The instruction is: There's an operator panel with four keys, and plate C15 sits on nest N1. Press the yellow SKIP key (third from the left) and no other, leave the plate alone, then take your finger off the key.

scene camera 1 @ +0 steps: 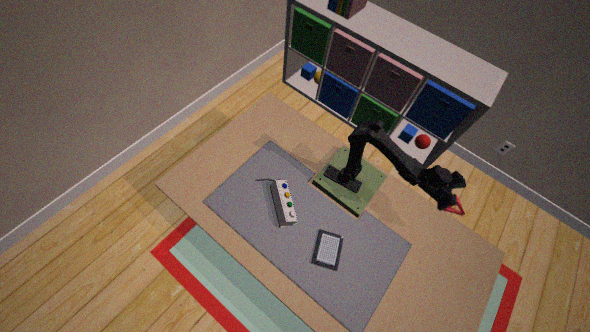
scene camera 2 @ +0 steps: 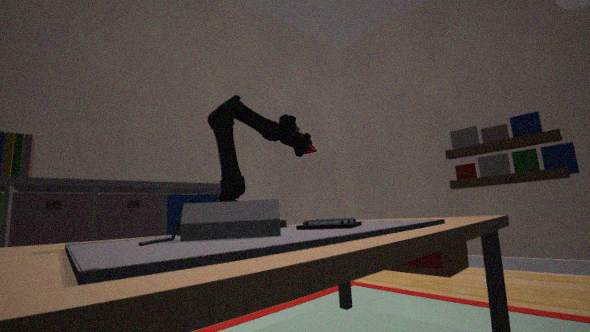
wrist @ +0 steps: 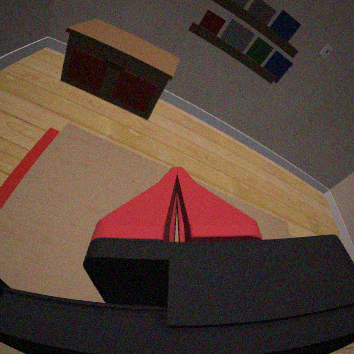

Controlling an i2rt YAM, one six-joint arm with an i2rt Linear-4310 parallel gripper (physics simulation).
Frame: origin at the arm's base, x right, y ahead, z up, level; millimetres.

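Seen in the pictures: gripper, fingertip midpoint: (scene camera 1: 463, 214) (scene camera 2: 316, 150) (wrist: 176, 175); arm's base, origin of the base link: (scene camera 1: 342, 179).
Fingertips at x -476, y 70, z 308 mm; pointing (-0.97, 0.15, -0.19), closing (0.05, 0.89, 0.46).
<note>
Pixels of each thing's middle, then the offset from my fingertips to it. "spot": a spot on its surface instead. Level surfaces: height alone.
- operator panel, body centre: (scene camera 2: 233, 219) (scene camera 1: 283, 202) dx +675, dy +207, dz -297 mm
- plate, body centre: (scene camera 2: 329, 221) (scene camera 1: 328, 248) dx +384, dy +290, dz -320 mm
- dark nest, surface spot: (scene camera 1: 317, 257) spot: dx +412, dy +352, dz -313 mm
- mat, its level: dz -339 mm
- wooden table, its level: dz -352 mm
The operator panel (scene camera 1: 280, 203) (scene camera 2: 230, 220) is a pale box on the grey mat, with blue, yellow (scene camera 1: 287, 195), green and white keys in a row. The plate (scene camera 1: 329, 249) (scene camera 2: 330, 222), white with a grid of wells, sits in a dark nest (scene camera 1: 316, 256) on the same mat. My gripper (scene camera 1: 463, 213) (scene camera 2: 315, 150) (wrist: 176, 175) is shut and empty, its red fingertips touching. It hangs high over the far right part of the table, well away from the panel and the plate. The panel and the plate do not show in the wrist view.
The arm stands on a green base plate (scene camera 1: 320, 189) beside the mat (scene camera 1: 240, 200) on the wooden table (scene camera 1: 200, 175). A cable runs from the panel's end. A white cubby shelf (scene camera 1: 420, 42) stands behind. In the wrist view a brown cabinet (wrist: 125, 42) stands by the wall.
</note>
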